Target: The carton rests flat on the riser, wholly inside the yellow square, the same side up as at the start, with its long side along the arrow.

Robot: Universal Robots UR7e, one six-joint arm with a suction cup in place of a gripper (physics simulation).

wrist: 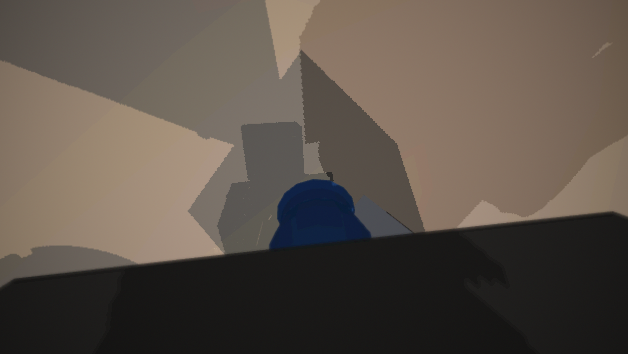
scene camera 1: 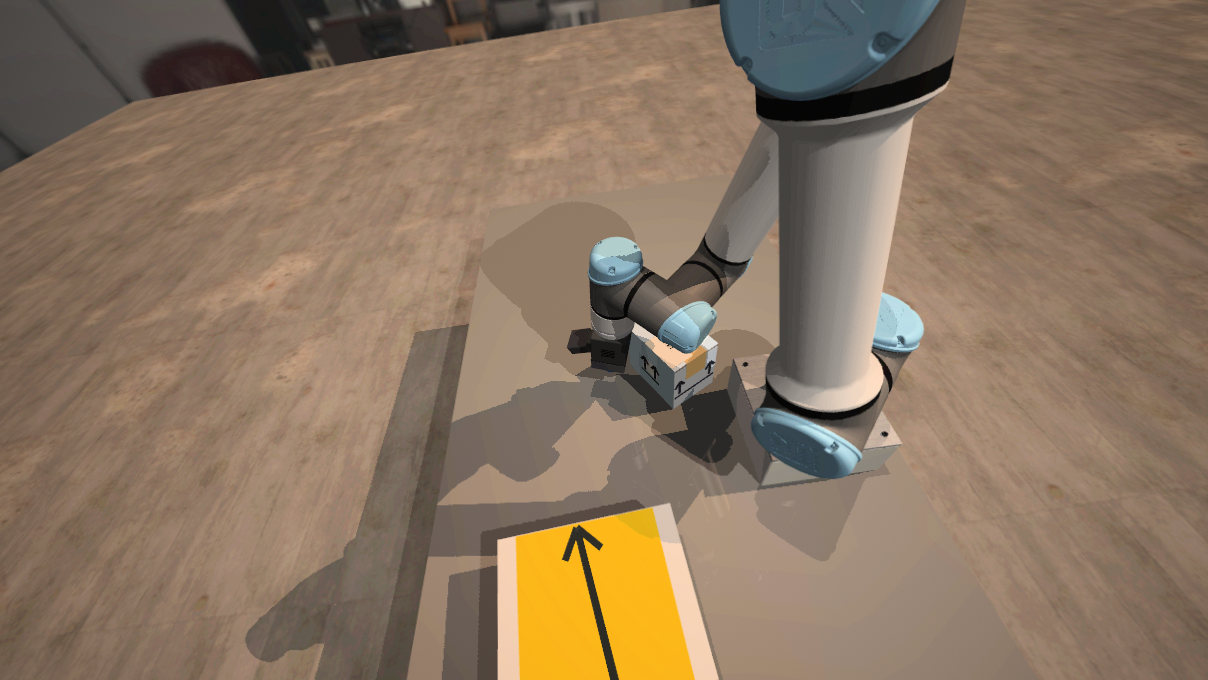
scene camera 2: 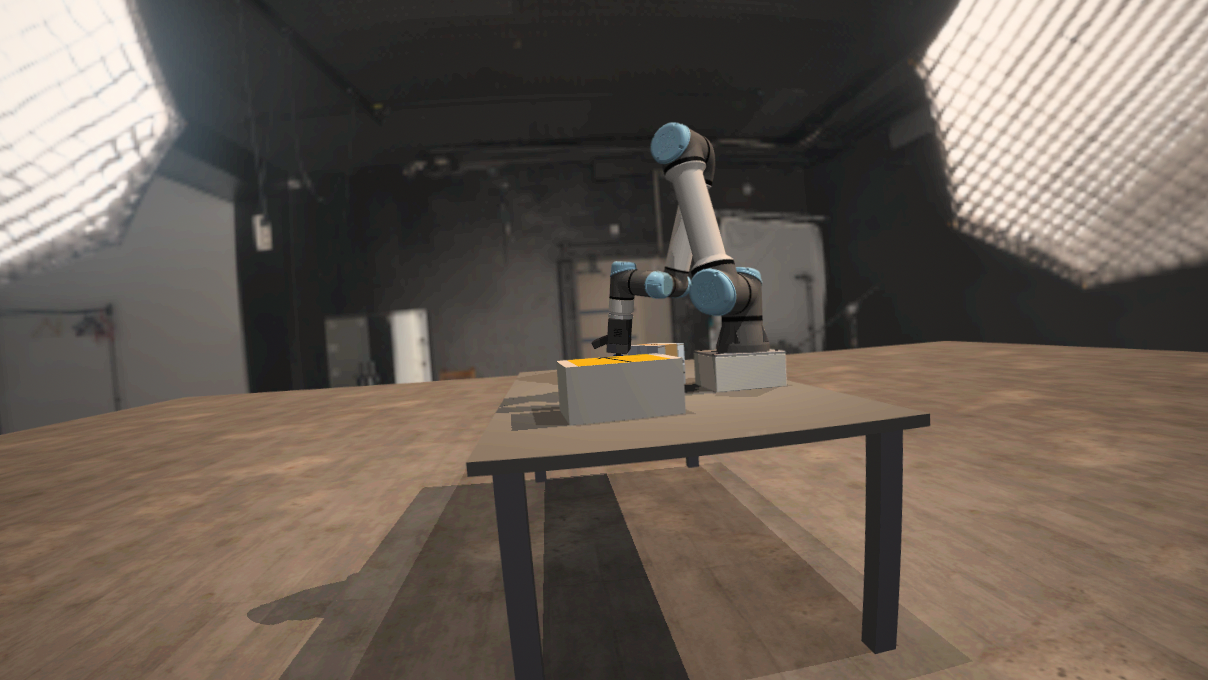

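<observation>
The carton [scene camera 1: 657, 378] [scene camera 2: 670, 348] [wrist: 381, 220] is white with orange tape and upward arrows on its sides. It stands upright on the table, apart from the riser, its top partly hidden by a wrist joint. My gripper [scene camera 1: 608, 368] [scene camera 2: 619, 352] is low, just left of the carton, pointing down. It is shut, with no thing seen on its blue cup in the wrist view [wrist: 316, 210]. Whether the cup touches the carton's side I cannot tell. The riser [scene camera 1: 685, 591] [scene camera 2: 625, 395] bears the yellow square [scene camera 1: 545, 616] [scene camera 2: 587, 362] with a black arrow [scene camera 1: 595, 603].
The arm's pedestal [scene camera 1: 879, 460] [scene camera 2: 742, 371] stands right of the carton, close to it. The riser stands nearer scene camera 1 than the carton does. The table's front edge [scene camera 2: 701, 446] shows in scene camera 2. Arm shadows cross the table.
</observation>
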